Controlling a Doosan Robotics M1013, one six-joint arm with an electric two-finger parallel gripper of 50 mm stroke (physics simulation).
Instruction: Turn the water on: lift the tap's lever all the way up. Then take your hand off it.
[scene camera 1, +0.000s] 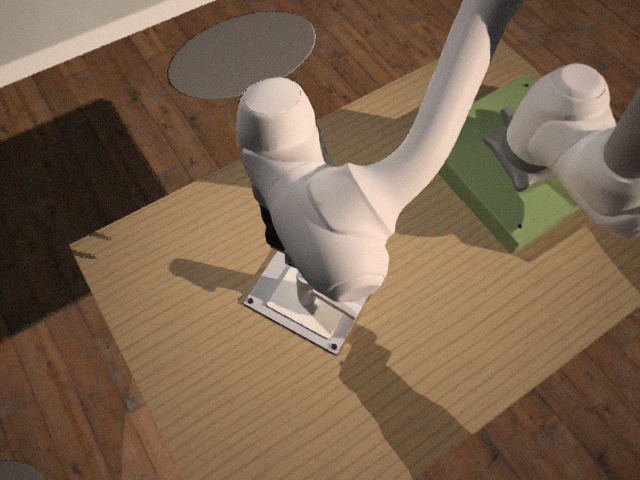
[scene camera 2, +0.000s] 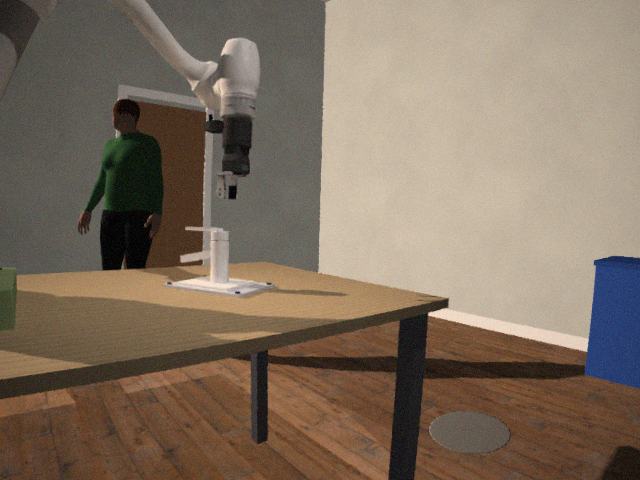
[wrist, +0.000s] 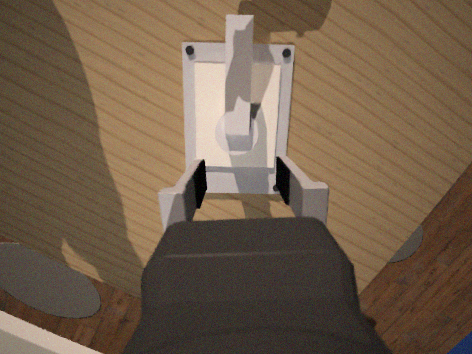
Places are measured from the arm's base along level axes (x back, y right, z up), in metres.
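Where they show: gripper, fingertip midpoint: (scene camera 2: 226, 198) (wrist: 240, 172); arm's base at its link origin: (scene camera 1: 528, 152).
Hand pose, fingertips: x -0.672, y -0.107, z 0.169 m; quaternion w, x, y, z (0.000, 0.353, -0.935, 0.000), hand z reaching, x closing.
Things, the pixels of their top centre, and the offset from my fingertips. "*": a spot on its surface instead. Level surfaces: height alone.
- white tap at a spot on its surface: (scene camera 1: 306, 295) * dx +0.002, dy -0.034, dz -0.154 m
- spout at its top centre: (scene camera 1: 336, 296) (scene camera 2: 198, 248) dx +0.056, dy -0.068, dz -0.134 m
- wooden table at its surface level: dz -0.233 m
The white tap (scene camera 2: 219, 260) (scene camera 1: 306, 295) stands upright on its base plate (scene camera 2: 178, 284) (scene camera 1: 294, 326) (wrist: 188, 125). Its lever (scene camera 2: 202, 228) (wrist: 239, 126) lies about level on top, above the spout (scene camera 2: 195, 256), and points the same way as the spout. My gripper (scene camera 2: 227, 196) (wrist: 240, 172) is open and empty and points down. It is above the tap, clear of the lever, on the side of the tap's body away from the lever's tip. In scene camera 1 the arm hides the fingers and most of the tap.
The tap's plate lies on the wooden table (scene camera 1: 206, 356) (scene camera 2: 129, 315). The arm's base stands on a green block (scene camera 1: 545, 214) (scene camera 2: 7, 299) on the same table. A person in green (scene camera 2: 131, 170) stands behind the table. A blue box (scene camera 2: 617, 320) stands at the right.
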